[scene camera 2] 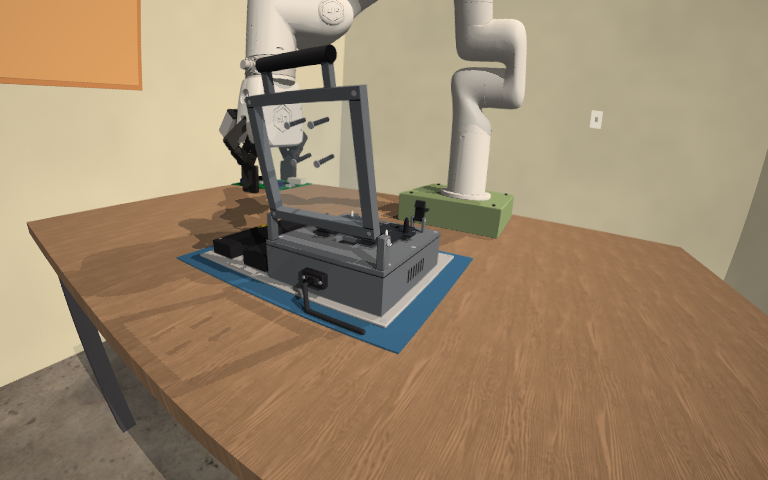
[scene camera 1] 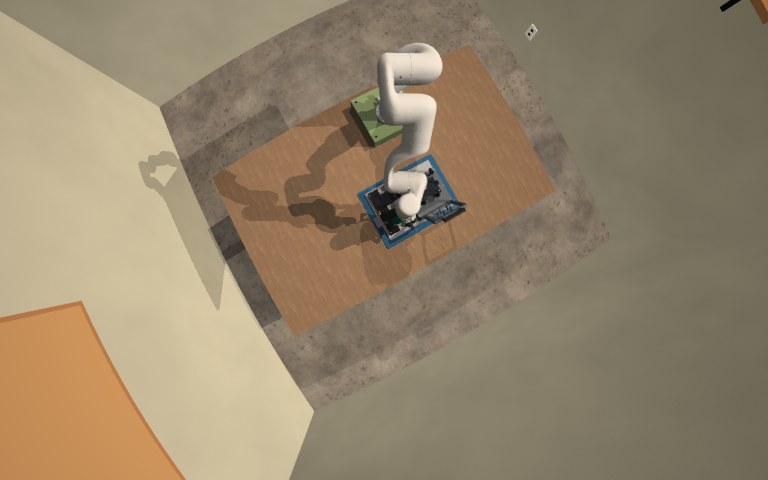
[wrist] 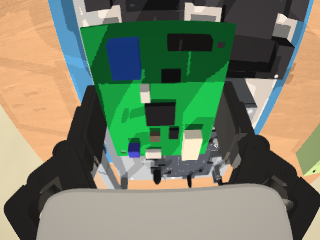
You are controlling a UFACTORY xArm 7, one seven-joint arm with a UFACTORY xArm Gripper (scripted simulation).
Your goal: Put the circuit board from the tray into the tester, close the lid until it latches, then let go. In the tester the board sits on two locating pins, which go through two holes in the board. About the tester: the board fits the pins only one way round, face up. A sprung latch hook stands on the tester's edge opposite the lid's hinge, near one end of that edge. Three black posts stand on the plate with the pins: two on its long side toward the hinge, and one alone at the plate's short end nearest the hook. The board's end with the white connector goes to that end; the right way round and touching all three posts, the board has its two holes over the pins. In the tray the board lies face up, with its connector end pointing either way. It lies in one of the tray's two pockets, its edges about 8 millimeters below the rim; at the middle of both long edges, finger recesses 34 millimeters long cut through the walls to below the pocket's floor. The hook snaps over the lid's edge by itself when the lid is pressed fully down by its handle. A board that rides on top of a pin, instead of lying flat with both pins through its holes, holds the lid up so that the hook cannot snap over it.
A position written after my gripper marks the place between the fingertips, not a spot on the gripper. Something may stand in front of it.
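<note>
A tester lid (scene camera 2: 314,147) is visible, as is my gripper (scene camera 2: 270,188), (wrist: 159,98).
</note>
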